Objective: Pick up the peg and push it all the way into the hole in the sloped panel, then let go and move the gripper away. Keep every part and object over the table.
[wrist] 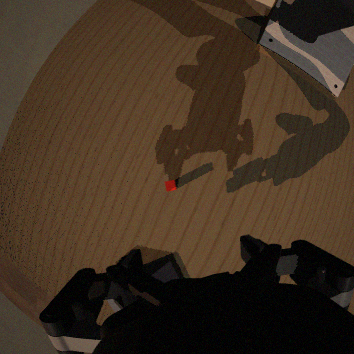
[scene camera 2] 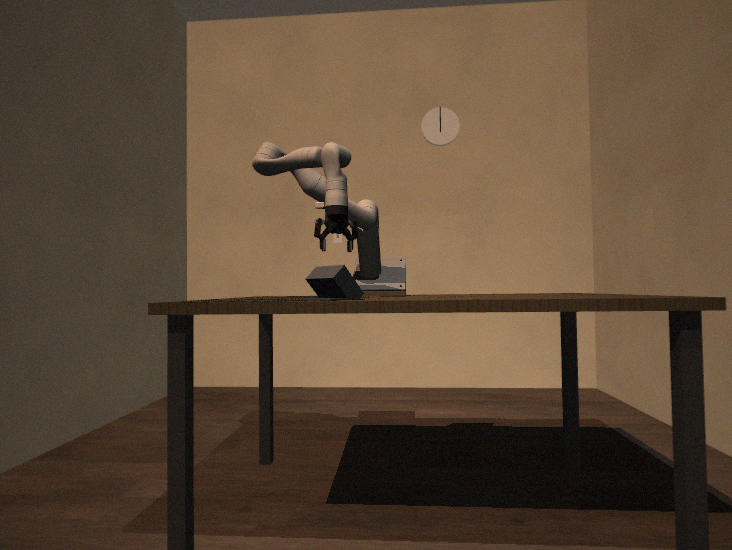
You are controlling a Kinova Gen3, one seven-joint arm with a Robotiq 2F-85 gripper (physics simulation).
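Seen in the pictures: gripper, fingertip midpoint: (wrist: 191, 254) (scene camera 2: 336, 251); arm's base at its link origin: (wrist: 307, 17) (scene camera 2: 370, 271).
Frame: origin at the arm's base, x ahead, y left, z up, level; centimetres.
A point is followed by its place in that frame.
The red peg (wrist: 170, 185) @(x 43.4, y -13.1, z -2.4 cm) stands upright on the table in the wrist view, seen almost end-on, with a dark shadow running from its foot to the upper right. It does not show in scene camera 2. The grey block with the sloped panel (scene camera 2: 328, 272) @(x 67.6, y -9.1, z -2.6 cm) (wrist: 168, 269) @(x 56.0, y -8.4, z -7.9 cm) sits on the table; in the wrist view it is largely hidden behind the left finger, and its hole cannot be seen. My gripper (scene camera 2: 336, 248) @(x 48.0, y -9.0, z 4.9 cm) (wrist: 191, 254) @(x 48.0, y -9.0, z 4.9 cm) is open and empty, pointing down above the block in scene camera 2. In the wrist view the peg lies beyond the fingertips, apart from them.
The wooden table (scene camera 2: 502, 302) @(x 78.9, y 36.4, z -11.1 cm) (wrist: 100, 150) @(x 42.6, y -27.2, z -10.4 cm) carries the arm's base plate (scene camera 2: 393, 275) @(x 2.8, y 9.8, z -1.9 cm) (wrist: 300, 56) @(x 7.8, y 1.8, z -6.2 cm), behind the block in scene camera 2 and at the upper right in the wrist view. Arm shadows fall around the peg. The table's left edge shows in the wrist view.
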